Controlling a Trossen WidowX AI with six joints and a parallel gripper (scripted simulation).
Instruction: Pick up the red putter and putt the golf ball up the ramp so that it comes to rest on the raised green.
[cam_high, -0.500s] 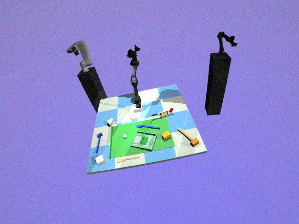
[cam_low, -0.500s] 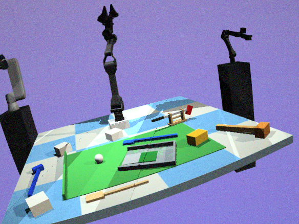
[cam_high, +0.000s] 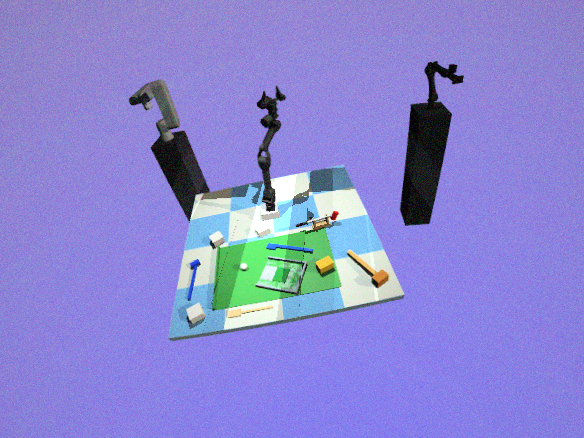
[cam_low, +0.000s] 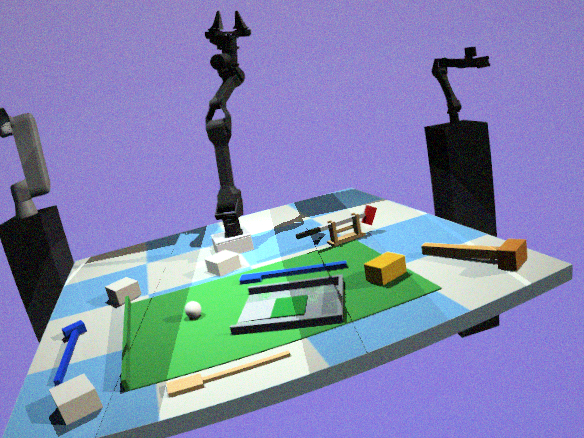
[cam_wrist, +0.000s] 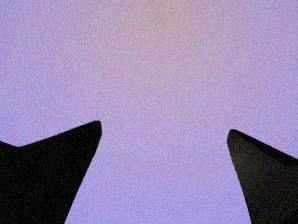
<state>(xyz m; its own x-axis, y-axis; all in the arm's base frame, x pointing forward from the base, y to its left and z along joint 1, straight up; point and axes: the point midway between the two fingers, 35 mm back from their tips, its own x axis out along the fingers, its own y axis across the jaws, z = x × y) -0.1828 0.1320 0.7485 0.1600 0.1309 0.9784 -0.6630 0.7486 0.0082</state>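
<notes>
Right now the wooden rack is 340 mm ahead of my gripper tip, 210 mm to the left of it and 800 mm below it. Round my gripper tip: orange block 690 mm ahead, 230 mm to the left, 810 mm below; green mat 660 mm ahead, 90 mm to the right, 840 mm below; white golf ball 670 mm ahead, 270 mm to the right, 810 mm below.
</notes>
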